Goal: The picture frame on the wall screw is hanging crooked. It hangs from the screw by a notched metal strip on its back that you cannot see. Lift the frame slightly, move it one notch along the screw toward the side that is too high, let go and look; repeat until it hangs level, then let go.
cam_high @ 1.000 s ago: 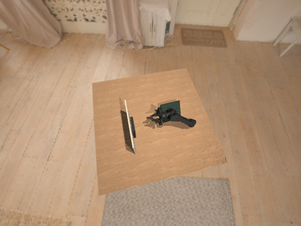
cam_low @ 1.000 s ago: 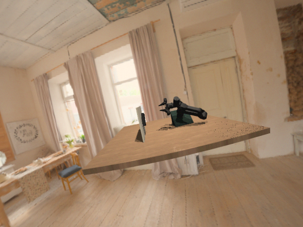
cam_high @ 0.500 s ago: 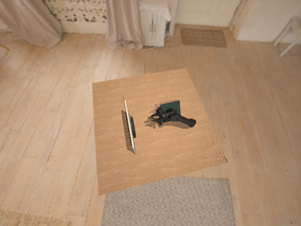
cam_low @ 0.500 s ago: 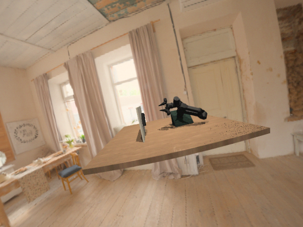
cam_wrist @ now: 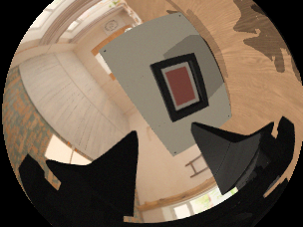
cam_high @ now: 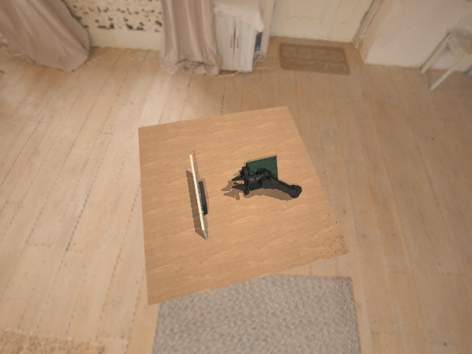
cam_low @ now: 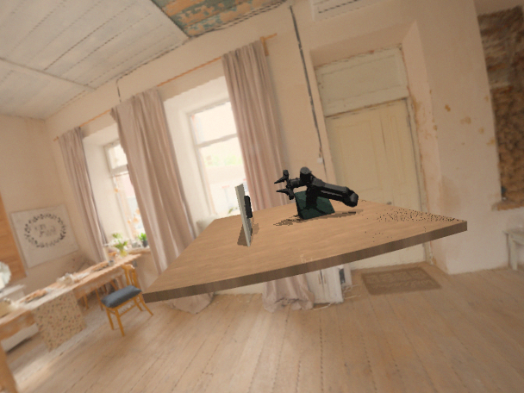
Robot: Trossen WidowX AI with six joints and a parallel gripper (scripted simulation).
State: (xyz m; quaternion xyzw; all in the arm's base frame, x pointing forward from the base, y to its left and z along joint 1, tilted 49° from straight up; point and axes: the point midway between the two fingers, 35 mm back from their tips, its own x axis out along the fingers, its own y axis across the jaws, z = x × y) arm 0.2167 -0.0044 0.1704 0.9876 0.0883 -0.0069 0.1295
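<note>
Now: gripper tip 19 cm short of the picture frame, 9 cm above it and 4 cm to the right of it. Round my gripper tip: wall panel: 20 cm ahead, 10 cm below, 4 cm to the left.
</note>
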